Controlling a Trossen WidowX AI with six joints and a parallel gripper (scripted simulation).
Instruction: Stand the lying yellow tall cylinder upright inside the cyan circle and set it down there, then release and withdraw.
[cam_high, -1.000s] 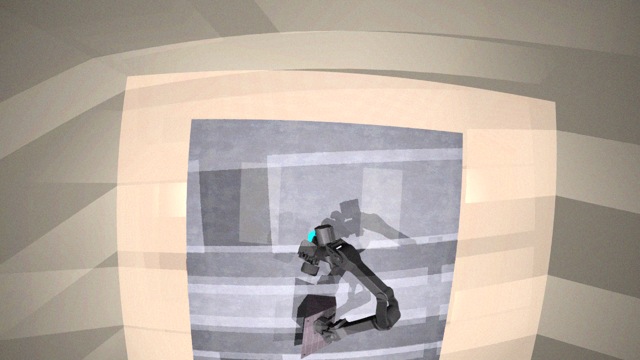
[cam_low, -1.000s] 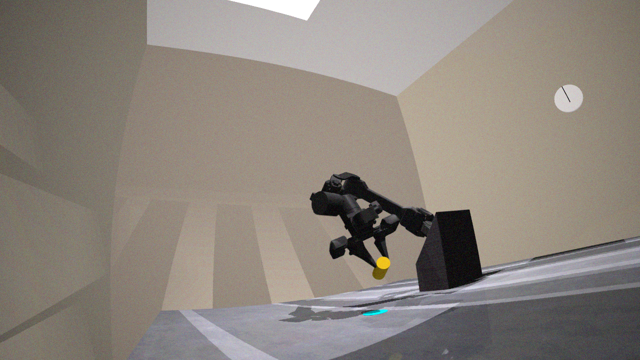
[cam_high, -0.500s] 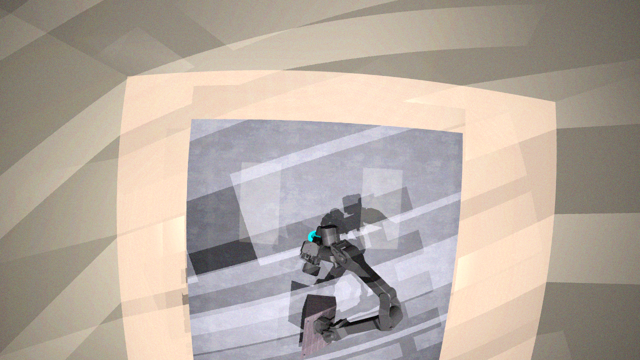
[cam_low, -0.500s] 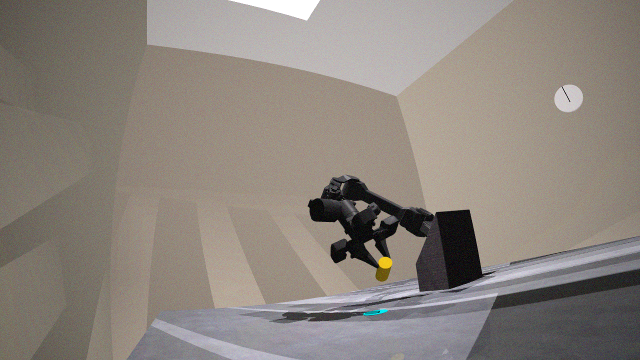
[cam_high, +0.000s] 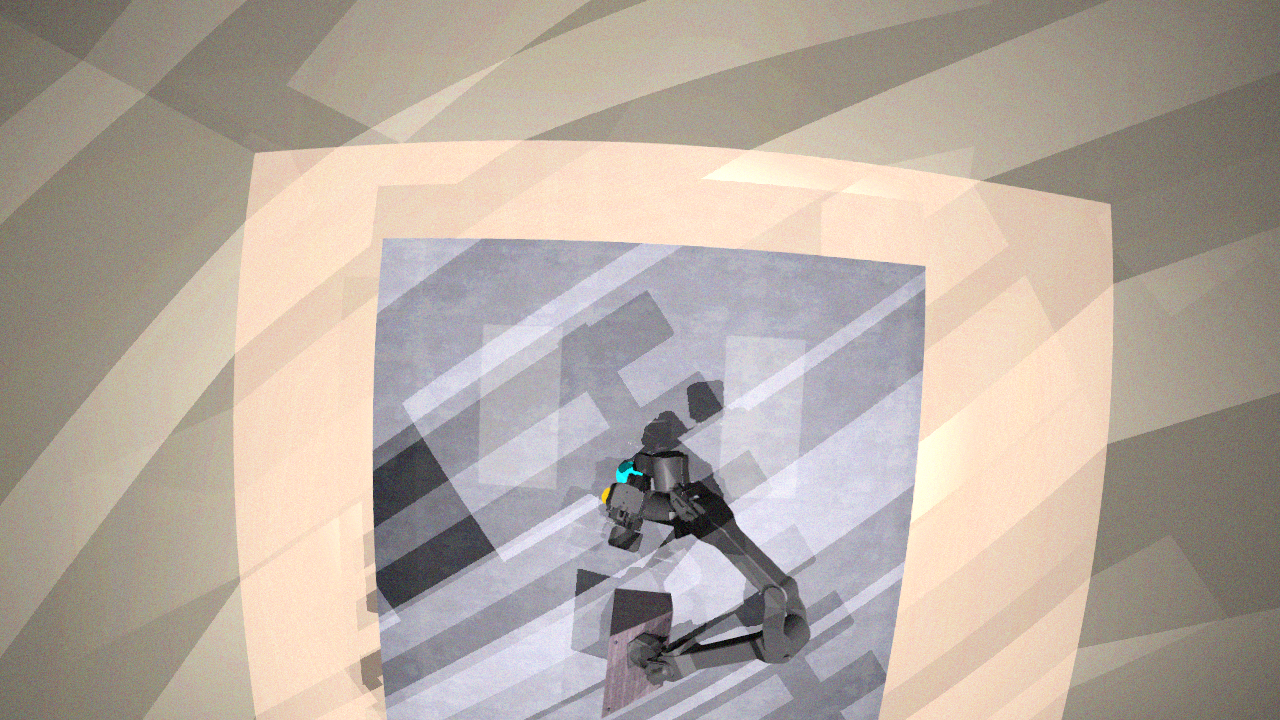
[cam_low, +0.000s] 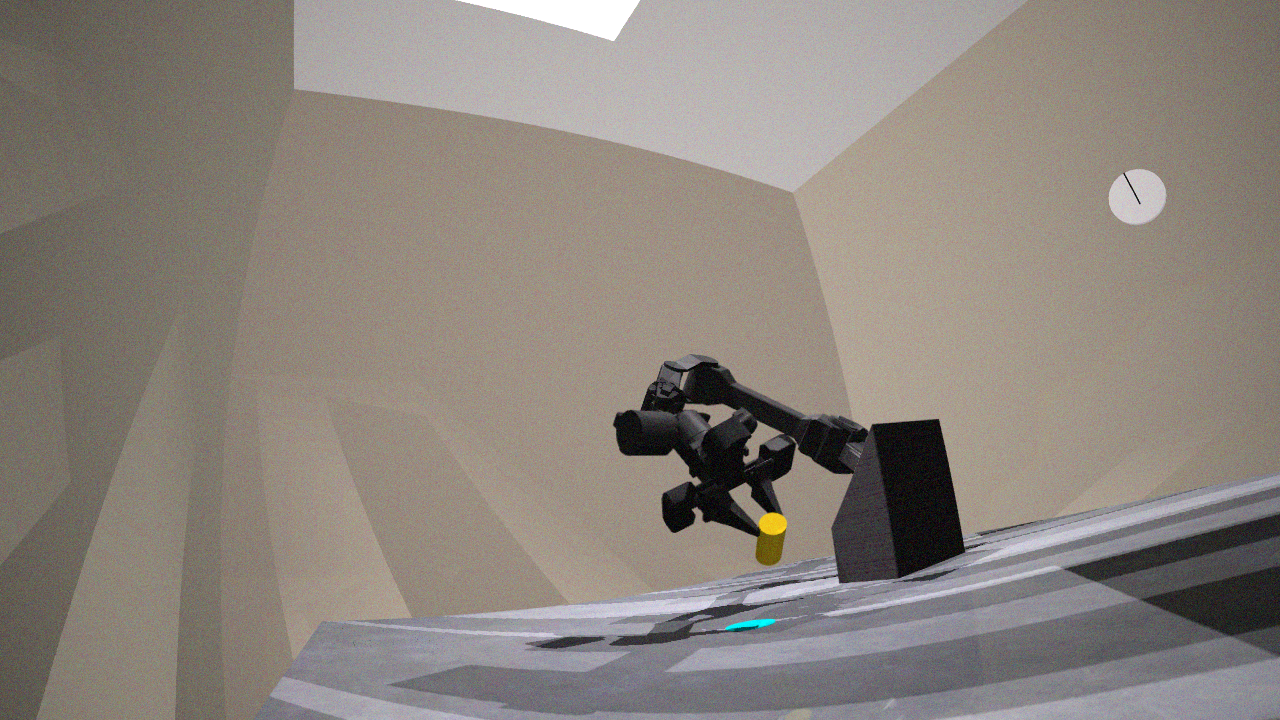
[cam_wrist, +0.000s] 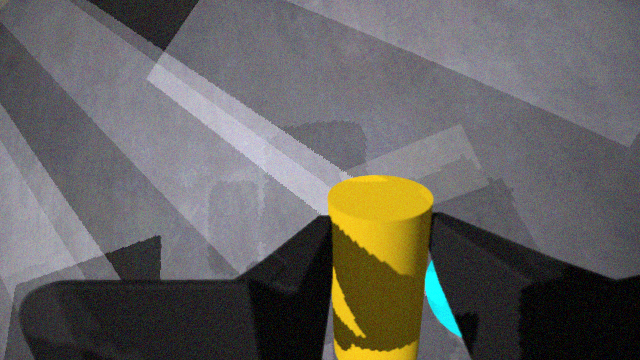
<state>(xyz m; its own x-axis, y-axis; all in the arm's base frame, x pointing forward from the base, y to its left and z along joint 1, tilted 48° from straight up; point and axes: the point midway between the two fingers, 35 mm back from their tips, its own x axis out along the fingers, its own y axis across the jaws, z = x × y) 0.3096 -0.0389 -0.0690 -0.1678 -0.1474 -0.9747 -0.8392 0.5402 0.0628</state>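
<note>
The cyan circle lies 20 mm ahead of my gripper tip, 30 mm to the right of it and 120 mm below it. The rest, counted from my gripper tip: yellow tall cylinder (10 mm behind, 10 mm to the right, 20 mm below).
</note>
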